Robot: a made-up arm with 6 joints. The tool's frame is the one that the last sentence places. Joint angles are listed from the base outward.
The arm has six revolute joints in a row. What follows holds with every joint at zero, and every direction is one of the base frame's.
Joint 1 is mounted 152.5 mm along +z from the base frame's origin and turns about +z.
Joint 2 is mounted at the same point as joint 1 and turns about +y.
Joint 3 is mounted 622 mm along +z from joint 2 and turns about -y.
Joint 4 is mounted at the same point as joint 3 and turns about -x.
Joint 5 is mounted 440.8 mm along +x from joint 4 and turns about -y.
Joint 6 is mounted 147.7 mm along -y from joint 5 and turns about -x.
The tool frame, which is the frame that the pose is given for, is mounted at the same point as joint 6; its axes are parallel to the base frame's.
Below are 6 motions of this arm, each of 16 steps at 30 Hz.
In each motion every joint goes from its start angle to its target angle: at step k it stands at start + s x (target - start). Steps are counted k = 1, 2, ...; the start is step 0. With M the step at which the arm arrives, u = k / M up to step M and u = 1 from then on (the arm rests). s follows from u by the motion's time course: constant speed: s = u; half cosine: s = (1 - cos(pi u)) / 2; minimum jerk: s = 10 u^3 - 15 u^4 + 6 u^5.
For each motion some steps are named. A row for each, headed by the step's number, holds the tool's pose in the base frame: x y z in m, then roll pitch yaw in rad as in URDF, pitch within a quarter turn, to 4 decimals.
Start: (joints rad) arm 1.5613 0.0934 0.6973 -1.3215 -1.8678 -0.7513
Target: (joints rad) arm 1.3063 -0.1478 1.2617 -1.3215 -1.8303 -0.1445
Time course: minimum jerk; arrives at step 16
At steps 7, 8, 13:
7: 0.0773 0.3771 1.0359 1.2080 0.3742 3.0158
8: 0.0825 0.3316 1.0703 1.0364 0.3672 2.9471
13: 0.0711 0.1301 1.1722 0.3780 0.3054 2.6974

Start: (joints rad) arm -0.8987 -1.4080 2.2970 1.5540 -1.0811 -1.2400
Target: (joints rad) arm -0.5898 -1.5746 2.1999 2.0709 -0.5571 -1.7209
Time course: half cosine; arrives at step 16
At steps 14, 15, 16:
14: -0.7041 0.5661 -0.2115 -2.9978 0.7721 -3.0019
15: -0.7079 0.5614 -0.2142 -3.0093 0.7815 -3.0127
16: -0.7092 0.5599 -0.2151 -3.0133 0.7845 -3.0164

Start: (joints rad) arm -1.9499 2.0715 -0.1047 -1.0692 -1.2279 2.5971
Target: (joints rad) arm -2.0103 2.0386 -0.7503 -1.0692 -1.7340 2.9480
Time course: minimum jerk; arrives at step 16
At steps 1, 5, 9, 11, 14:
1: -0.1355 -0.1483 -0.4343 1.0674 0.0170 0.2192
5: -0.1267 -0.1214 -0.3905 1.0992 -0.1178 0.1551
9: -0.1106 -0.0746 -0.2717 1.2386 -0.3926 -0.0942
11: -0.1067 -0.0626 -0.2123 1.3415 -0.4794 -0.2591
14: -0.1055 -0.0576 -0.1635 1.4399 -0.5224 -0.4108

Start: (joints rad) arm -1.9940 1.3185 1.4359 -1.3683 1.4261 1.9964
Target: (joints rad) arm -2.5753 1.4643 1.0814 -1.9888 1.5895 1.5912
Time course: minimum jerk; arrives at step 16
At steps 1, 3, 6, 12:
1: -0.4622 -0.9510 0.2150 -0.3363 -0.2147 2.8402
3: -0.4835 -0.9389 0.1995 -0.3359 -0.1827 2.8123
6: -0.5798 -0.8703 0.1269 -0.3374 -0.0295 2.6588
12: -0.7714 -0.6214 -0.0464 -0.4142 0.3332 2.0760

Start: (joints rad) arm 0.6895 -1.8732 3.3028 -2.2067 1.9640 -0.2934
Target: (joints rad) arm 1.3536 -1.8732 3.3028 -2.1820 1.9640 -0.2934
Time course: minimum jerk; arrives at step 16
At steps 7, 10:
7: -0.3654 -0.3573 -0.4805 0.6661 -0.1007 -1.3458
10: -0.2752 -0.4312 -0.4808 0.6686 -0.1036 -1.1122

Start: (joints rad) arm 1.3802 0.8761 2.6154 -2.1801 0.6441 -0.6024
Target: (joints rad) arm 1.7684 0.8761 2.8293 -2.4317 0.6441 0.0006
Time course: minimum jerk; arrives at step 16
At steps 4, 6, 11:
4: -0.0101 0.5184 1.0060 -2.3054 -1.0211 0.2391
6: -0.0513 0.4965 1.0060 -2.3491 -1.0432 0.2967
11: -0.1607 0.4074 0.9998 -2.4741 -1.1203 0.4600

